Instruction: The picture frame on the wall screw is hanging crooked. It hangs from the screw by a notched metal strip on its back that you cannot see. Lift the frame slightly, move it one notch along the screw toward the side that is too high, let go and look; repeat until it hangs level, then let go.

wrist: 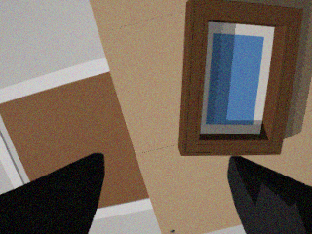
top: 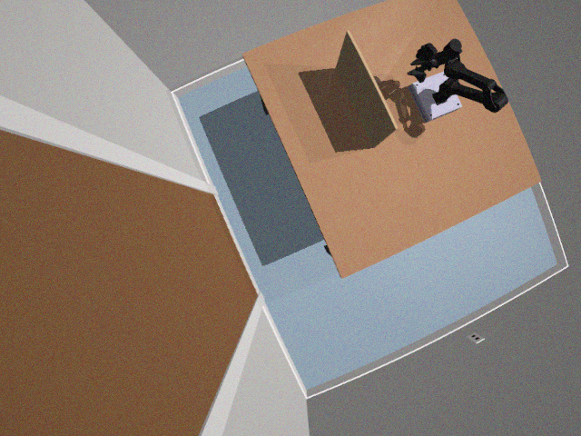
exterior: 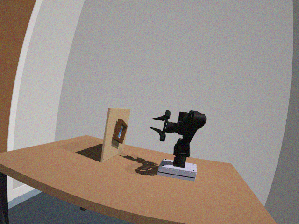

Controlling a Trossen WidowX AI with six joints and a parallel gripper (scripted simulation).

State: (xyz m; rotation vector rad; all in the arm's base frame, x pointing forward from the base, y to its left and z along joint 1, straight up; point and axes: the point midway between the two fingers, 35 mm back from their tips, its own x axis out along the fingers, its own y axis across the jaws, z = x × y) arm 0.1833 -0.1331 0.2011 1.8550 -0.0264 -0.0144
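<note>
Now: the picture frame 190 mm ahead of my gripper tip, 90 mm below it and 10 mm to the left of it. The rest, counted from my gripper tip: wall panel (200 mm ahead, 100 mm below, 10 mm to the right).
</note>
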